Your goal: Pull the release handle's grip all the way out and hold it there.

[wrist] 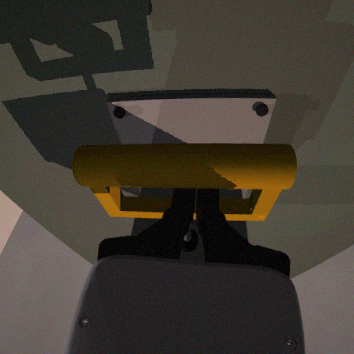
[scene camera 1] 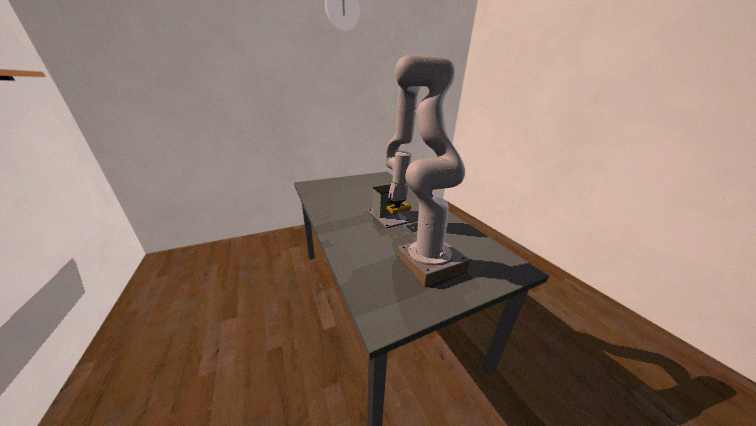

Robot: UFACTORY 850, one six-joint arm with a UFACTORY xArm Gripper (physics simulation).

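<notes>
The release handle's yellow grip (scene camera 1: 404,207) (wrist: 185,166) is a thick round bar on a yellow frame, in front of a dark box-shaped housing (scene camera 1: 379,202). In the wrist view it lies level across the middle, above the pale base plate (wrist: 200,120). My gripper (scene camera 1: 396,205) (wrist: 196,172) is shut with nothing between its fingers. It points down, and the fingertips reach into the frame's opening behind the bar; the bar hides their ends. Whether they touch the bar I cannot tell.
The base plate has dark bolts at its corners and sits on the grey-green table (scene camera 1: 359,264). The arm's own wooden base block (scene camera 1: 447,272) stands nearer the table's front end. Shadows of the arm and handle fall on the table.
</notes>
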